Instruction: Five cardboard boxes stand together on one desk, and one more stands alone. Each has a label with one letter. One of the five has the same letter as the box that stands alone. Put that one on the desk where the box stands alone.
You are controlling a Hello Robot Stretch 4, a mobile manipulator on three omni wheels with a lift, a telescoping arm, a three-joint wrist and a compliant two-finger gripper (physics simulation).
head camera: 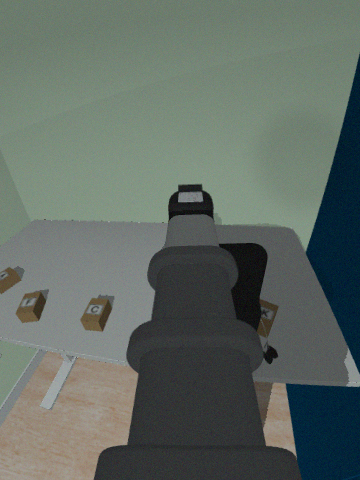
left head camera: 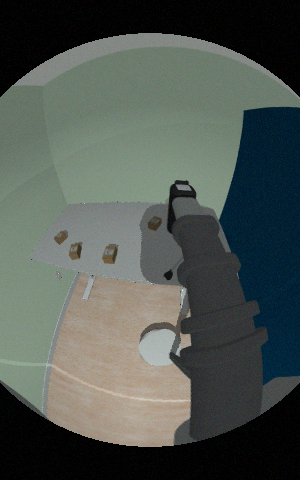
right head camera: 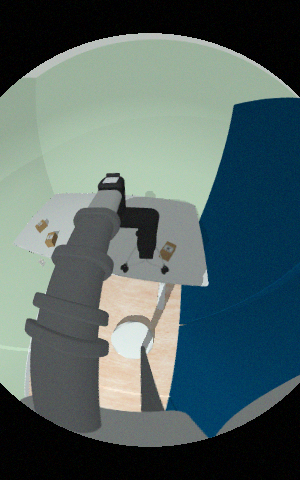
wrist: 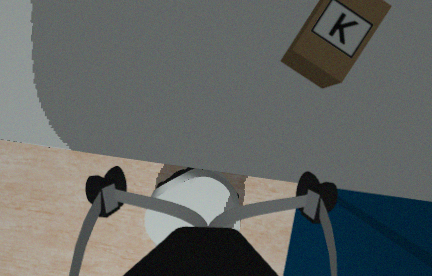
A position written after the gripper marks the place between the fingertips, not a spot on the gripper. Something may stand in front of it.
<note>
In view: the gripper [head camera: 231, 360].
The gripper is seen too in the wrist view [wrist: 211, 185].
</note>
